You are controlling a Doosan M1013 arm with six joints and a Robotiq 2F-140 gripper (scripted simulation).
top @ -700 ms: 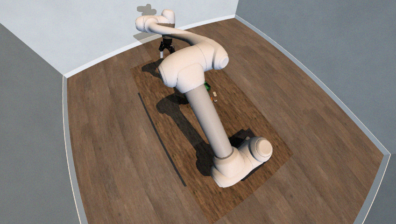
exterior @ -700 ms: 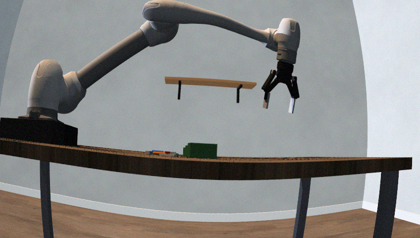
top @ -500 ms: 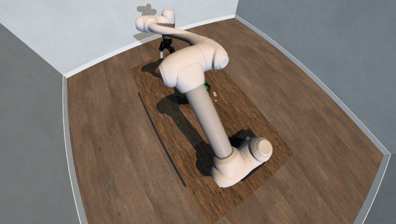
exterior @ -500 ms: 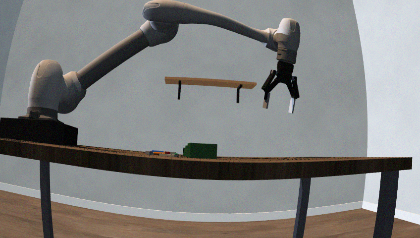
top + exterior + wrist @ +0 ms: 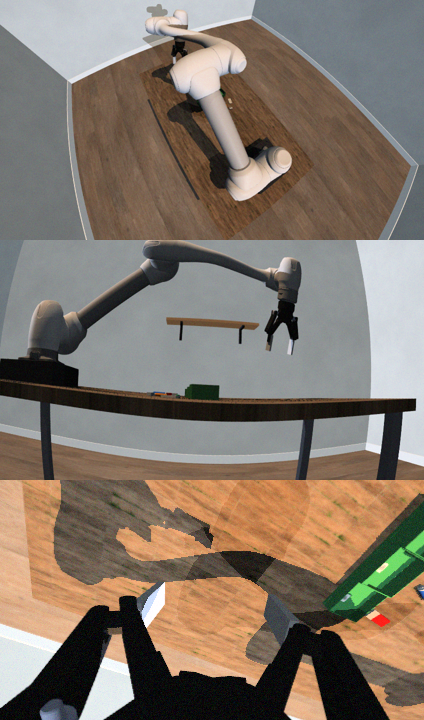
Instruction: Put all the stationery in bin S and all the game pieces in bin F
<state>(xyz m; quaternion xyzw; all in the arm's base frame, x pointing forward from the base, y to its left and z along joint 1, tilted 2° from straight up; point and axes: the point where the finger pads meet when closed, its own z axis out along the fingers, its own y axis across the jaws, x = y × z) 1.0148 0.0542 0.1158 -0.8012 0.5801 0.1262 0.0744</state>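
Now: the green bin 340 mm behind my hand, 190 mm below it and 100 mm to the right of it. Round my hand: green cylinder (420 mm behind, 210 mm below, 160 mm to the right); red block (440 mm behind, 210 mm below); blue piece (480 mm behind, 210 mm below, 90 mm to the right).
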